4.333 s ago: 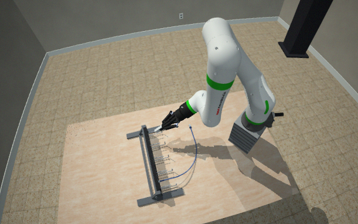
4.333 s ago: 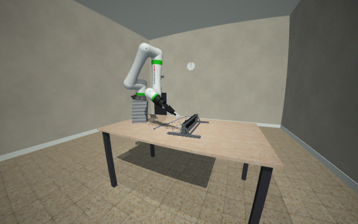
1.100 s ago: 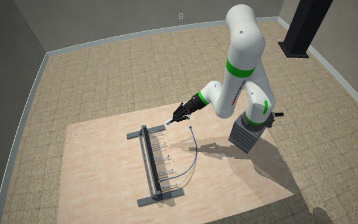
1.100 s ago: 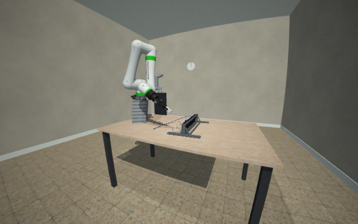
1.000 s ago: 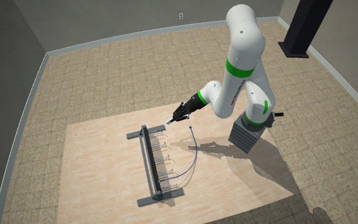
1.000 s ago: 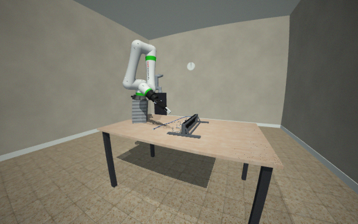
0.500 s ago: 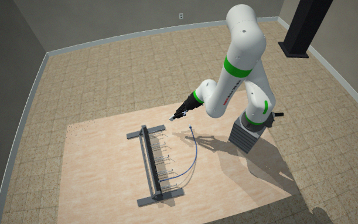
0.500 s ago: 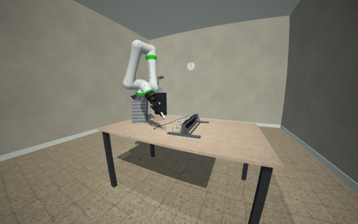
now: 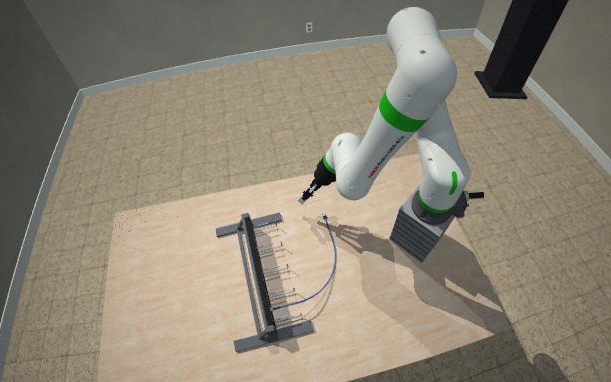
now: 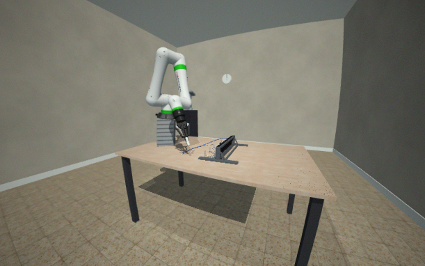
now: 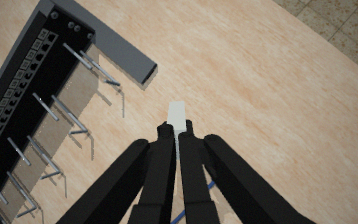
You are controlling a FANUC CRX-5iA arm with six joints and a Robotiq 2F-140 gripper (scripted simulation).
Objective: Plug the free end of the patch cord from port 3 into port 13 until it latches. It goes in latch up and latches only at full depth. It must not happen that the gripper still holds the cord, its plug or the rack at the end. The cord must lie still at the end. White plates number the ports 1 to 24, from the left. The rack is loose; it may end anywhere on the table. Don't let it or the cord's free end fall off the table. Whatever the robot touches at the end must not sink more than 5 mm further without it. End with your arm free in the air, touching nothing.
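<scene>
The free-end plug lies 12 cm below my hand, 8 cm behind it and 1 cm to the left of it.
</scene>
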